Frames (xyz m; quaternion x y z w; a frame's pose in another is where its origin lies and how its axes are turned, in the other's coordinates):
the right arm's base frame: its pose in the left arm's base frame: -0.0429 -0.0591 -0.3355 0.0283 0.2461 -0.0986 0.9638
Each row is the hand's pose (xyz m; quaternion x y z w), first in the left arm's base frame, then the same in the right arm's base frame.
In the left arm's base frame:
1: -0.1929 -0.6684 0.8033 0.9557 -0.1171 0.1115 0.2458
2: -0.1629 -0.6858 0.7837 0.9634 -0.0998 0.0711 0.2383
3: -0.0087 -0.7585 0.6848 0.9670 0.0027 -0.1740 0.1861
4: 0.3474 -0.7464 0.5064 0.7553 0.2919 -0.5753 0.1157
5: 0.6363 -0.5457 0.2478 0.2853 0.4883 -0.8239 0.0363
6: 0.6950 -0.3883 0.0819 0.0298 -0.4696 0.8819 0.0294
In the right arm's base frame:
1: -0.5682 -0.6202 0.9915 0.8983 -0.0760 0.3702 0.2241
2: -0.5299 -0.6313 0.9902 0.9142 -0.0578 0.3319 0.2254
3: -0.3371 -0.6716 0.9832 0.9693 0.0472 0.0886 0.2245
4: 0.0524 -0.5881 0.9924 0.8375 0.3110 -0.3654 0.2614
5: 0.3895 -0.3343 0.8803 0.4286 0.4665 -0.7341 0.2445
6: 0.4918 -0.1692 0.7460 0.1428 0.4319 -0.8735 0.1733

